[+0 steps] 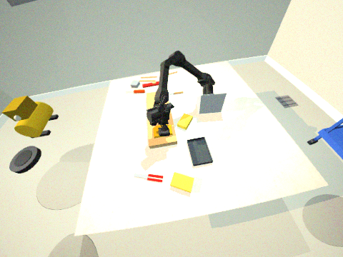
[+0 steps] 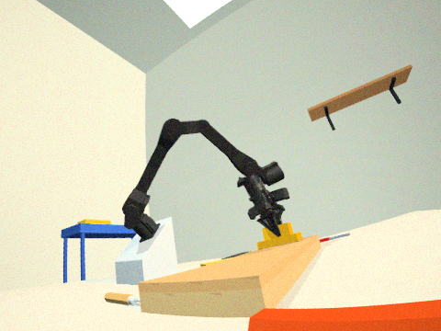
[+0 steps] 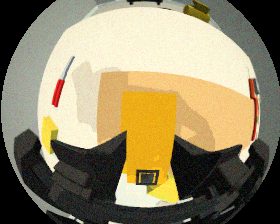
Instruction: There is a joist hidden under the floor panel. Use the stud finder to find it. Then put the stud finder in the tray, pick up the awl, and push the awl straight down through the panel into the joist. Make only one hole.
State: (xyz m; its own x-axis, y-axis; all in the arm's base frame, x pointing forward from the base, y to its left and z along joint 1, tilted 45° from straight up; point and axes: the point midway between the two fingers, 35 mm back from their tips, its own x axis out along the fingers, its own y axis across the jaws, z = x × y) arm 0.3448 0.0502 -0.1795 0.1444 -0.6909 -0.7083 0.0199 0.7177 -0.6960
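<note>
Right now my gripper tip is 21 cm past the dark tray, 17 cm to the right of it and 5 cm above it. Also, from my gripper tip: yellow stud finder: 2 cm behind, 2 cm above; then red level: 60 cm to the right, 5 cm below; then awl: 41 cm to the right, 16 cm behind, 6 cm below.
</note>
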